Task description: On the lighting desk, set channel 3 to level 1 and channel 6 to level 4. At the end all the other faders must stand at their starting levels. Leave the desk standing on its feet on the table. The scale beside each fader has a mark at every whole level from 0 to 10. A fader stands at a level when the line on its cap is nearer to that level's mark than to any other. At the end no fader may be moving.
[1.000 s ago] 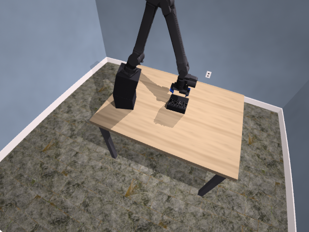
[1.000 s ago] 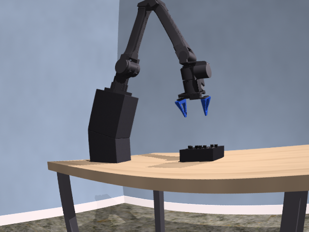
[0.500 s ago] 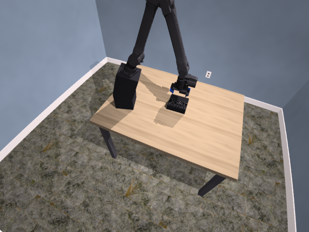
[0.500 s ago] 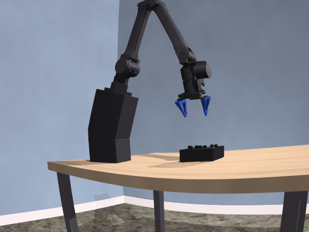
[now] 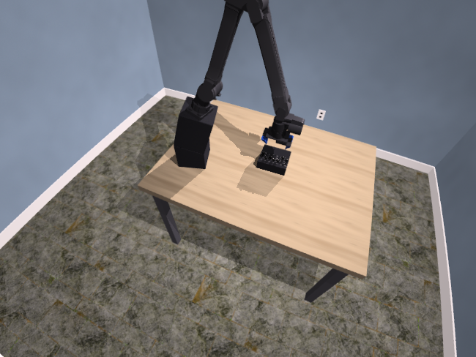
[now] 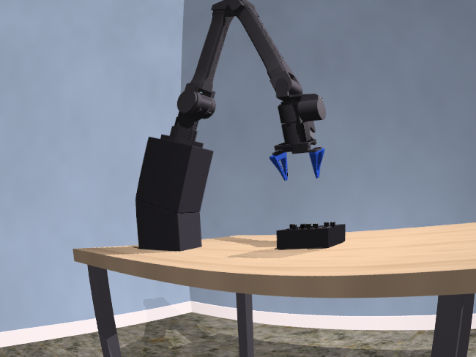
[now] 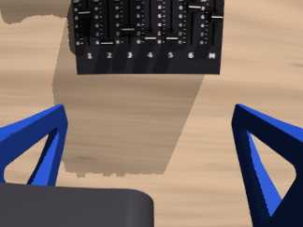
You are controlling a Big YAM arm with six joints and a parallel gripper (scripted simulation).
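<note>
My hand is 13 cm above the channel 3 fader cap, 4 cm to the right of it and 3 cm past it. From my hand the other things lie so: channel 5 fader cap (13 cm below, 4 cm to the left, 2 cm ahead); channel 4 fader cap (13 cm below, 4 cm to the left, 1 cm behind); channel 2 fader cap (13 cm below, 5 cm behind, 2 cm to the left).
</note>
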